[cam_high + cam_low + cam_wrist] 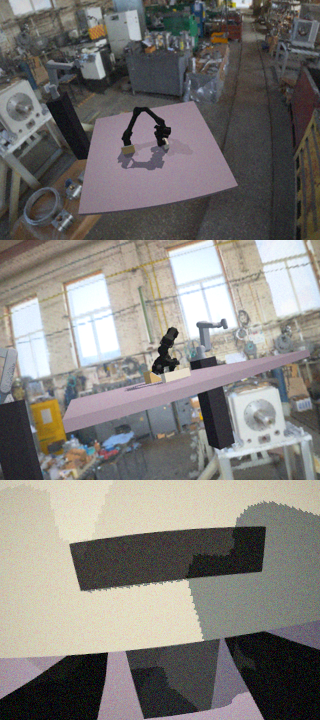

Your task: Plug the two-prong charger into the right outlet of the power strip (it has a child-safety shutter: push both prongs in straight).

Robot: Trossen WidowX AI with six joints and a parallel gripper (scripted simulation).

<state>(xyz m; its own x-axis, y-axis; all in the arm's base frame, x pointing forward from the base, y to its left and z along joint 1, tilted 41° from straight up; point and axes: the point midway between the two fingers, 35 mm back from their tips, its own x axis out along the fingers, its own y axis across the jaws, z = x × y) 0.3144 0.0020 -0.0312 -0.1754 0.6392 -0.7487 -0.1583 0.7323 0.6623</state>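
Right now my gripper tip is 20 mm short of the black two-prong charger and 10 mm below it.
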